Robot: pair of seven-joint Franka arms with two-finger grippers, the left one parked.
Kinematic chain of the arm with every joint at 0, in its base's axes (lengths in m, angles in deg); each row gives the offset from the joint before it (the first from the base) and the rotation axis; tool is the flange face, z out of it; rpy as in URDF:
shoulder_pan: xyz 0 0 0.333 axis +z
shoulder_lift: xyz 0 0 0 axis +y
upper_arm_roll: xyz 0 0 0.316 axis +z
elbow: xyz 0.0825 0 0 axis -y
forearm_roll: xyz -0.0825 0 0.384 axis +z
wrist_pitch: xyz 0 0 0 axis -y
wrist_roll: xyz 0.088 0 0 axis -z
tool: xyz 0 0 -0.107 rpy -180 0 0
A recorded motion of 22 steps. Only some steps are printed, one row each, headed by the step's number.
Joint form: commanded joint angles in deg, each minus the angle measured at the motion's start. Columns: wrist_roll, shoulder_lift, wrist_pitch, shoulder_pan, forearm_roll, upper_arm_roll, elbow.
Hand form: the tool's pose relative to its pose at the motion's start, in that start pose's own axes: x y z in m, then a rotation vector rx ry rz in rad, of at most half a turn. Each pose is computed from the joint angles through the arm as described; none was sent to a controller.
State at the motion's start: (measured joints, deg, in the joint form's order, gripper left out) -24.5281 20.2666 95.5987 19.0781 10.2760 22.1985 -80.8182
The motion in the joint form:
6: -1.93 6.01 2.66 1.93 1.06 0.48 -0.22
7: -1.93 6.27 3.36 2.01 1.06 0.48 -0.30
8: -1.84 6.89 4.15 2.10 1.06 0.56 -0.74
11: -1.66 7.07 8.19 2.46 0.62 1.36 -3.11
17: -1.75 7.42 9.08 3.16 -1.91 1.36 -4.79
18: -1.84 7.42 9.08 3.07 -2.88 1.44 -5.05
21: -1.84 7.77 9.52 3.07 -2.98 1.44 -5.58
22: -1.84 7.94 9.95 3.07 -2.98 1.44 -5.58
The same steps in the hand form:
6: 0.0226 0.0071 0.0647 0.0757 -0.0348 -0.0413
7: 0.0242 0.0081 0.0673 0.0742 -0.0286 -0.0408
8: 0.0257 0.0101 0.0765 0.0793 -0.0310 -0.0373
11: 0.0309 0.0043 0.0943 0.0660 -0.0124 -0.0452
17: 0.0294 0.0027 0.1130 0.0365 -0.0509 -0.0640
18: 0.0280 0.0042 0.1149 0.0239 -0.0613 -0.0696
21: 0.0273 0.0061 0.1222 0.0269 -0.0676 -0.0674
22: 0.0281 0.0071 0.1234 0.0258 -0.0628 -0.0667

